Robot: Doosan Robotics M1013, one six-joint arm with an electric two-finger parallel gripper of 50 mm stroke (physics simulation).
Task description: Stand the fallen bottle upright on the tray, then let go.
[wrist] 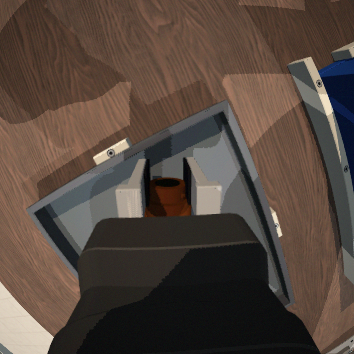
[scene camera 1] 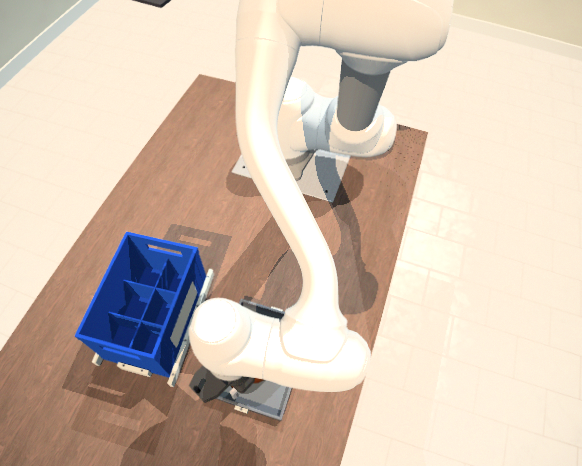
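Pixels of known places: gripper, fingertip midpoint: [wrist: 166, 172] [scene camera 1: 232, 390]; arm's base, origin of the base link: [scene camera 1: 285, 152].
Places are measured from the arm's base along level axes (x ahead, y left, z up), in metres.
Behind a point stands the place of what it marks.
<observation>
The orange-brown bottle [scene camera 1: 258, 380] @(x 0.685, y 0.280, z 0.046 m) [wrist: 168, 202] @(x 0.717, y 0.236, z 0.049 m) is at the grey tray [scene camera 1: 272, 398] @(x 0.699, y 0.322, z -0.001 m) [wrist: 220, 165] @(x 0.714, y 0.189, z -0.001 m). In the wrist view its neck and dark round mouth show between the fingers, and its lower part is hidden behind the gripper body. In the scene view a small orange patch of it shows beneath the arm. How far it leans and whether its base touches the tray cannot be told. My gripper [scene camera 1: 241, 389] @(x 0.729, y 0.233, z 0.023 m) [wrist: 166, 172] @(x 0.729, y 0.233, z 0.023 m) is over the tray, shut on the bottle near its neck, with one pale finger on each side.
A blue crate [scene camera 1: 84, 336] @(x 0.802, y -0.075, z 0.169 m) [wrist: 345, 87] @(x 0.758, y 0.082, z 0.049 m) with inner dividers stands beside the tray, between pale rails [scene camera 1: 178, 360] @(x 0.729, y 0.084, z 0.024 m) [wrist: 327, 125] @(x 0.725, y 0.086, z 0.020 m). Small pale blocks [scene camera 1: 241, 409] @(x 0.755, y 0.272, z 0.009 m) [wrist: 111, 152] @(x 0.754, y 0.270, z 0.009 m) sit against the tray's outer edge. The arm covers part of the tray in the scene view.
</observation>
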